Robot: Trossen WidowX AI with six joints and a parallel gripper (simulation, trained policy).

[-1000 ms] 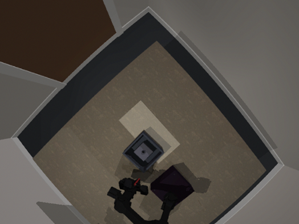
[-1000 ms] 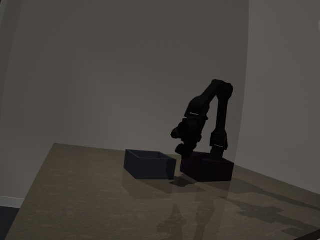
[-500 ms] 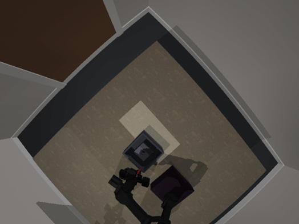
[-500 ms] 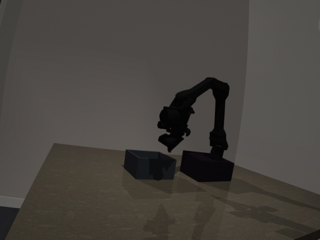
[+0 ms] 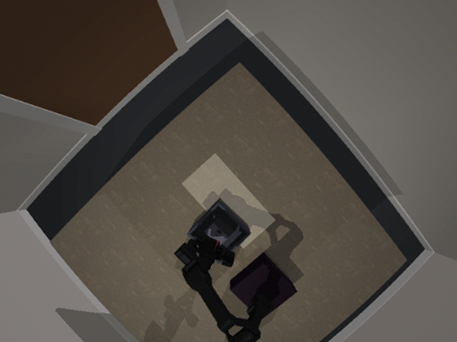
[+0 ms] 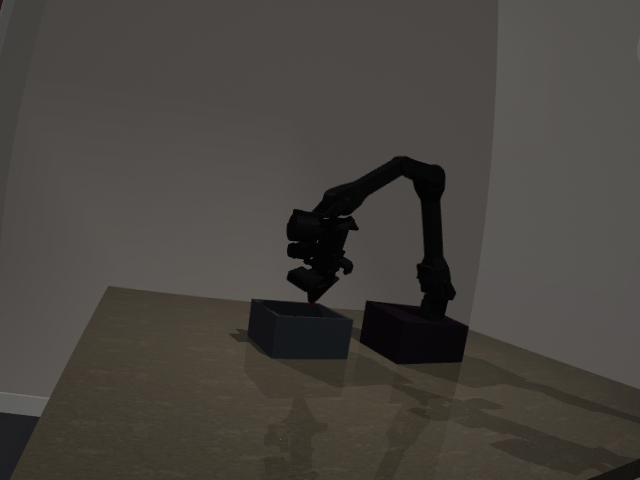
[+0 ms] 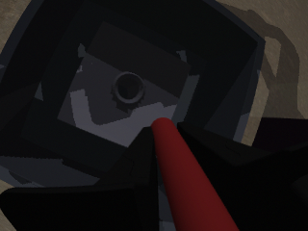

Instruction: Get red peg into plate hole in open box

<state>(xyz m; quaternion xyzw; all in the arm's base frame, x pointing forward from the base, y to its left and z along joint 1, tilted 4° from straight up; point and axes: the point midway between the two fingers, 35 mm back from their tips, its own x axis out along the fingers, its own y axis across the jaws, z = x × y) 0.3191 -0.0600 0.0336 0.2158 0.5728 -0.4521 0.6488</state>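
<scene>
Now: the red peg 1 cm to the left of my gripper tip and 3 cm above it. Also, from my gripper tip: dark box (2 cm ahead, 2 cm to the right, 10 cm below); plate (2 cm ahead, 2 cm to the right, 8 cm below).
</scene>
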